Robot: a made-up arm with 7 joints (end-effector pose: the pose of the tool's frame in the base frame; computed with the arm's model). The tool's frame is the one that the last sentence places. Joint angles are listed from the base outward.
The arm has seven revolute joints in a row. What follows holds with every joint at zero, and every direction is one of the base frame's.
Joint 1 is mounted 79.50 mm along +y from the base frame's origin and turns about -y.
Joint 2 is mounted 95.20 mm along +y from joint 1 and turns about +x.
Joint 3 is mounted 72.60 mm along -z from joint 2 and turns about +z.
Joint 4 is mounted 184.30 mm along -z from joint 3 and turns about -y.
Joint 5 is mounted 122.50 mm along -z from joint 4 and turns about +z.
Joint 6 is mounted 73.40 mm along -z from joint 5 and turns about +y.
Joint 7 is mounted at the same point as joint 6 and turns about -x.
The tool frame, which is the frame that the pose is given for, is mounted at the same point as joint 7; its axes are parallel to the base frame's.
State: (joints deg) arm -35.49 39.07 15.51 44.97 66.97 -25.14 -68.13
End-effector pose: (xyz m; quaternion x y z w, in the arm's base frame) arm -0.0561 0.4527 -0.3085 0.6690 -0.1824 0.5553 0.4591
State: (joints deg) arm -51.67 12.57 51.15 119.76 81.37 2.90 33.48
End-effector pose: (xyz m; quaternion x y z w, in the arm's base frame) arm -0.0335 0.3387 -0.1625 -0.2058 -0.7701 0.2028 0.5688
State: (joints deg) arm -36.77 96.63 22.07 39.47 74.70 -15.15 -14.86
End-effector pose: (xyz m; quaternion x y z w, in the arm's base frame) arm 0.1485 0.5747 0.0059 0.5171 -0.6025 0.1358 0.5926
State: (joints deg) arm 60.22 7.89 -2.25 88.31 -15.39 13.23 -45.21
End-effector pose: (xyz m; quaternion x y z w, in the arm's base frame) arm 0.3239 0.2031 0.0401 0.3246 -0.8554 0.3026 0.2672
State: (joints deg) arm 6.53 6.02 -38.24 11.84 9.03 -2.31 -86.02
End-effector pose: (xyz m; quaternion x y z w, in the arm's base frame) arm 0.0824 0.1970 -0.4423 0.6646 -0.2874 -0.0805 0.6851
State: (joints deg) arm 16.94 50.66 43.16 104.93 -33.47 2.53 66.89
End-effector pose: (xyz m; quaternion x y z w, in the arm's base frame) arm 0.1410 0.4164 0.0108 0.4654 -0.4655 -0.4242 0.6219
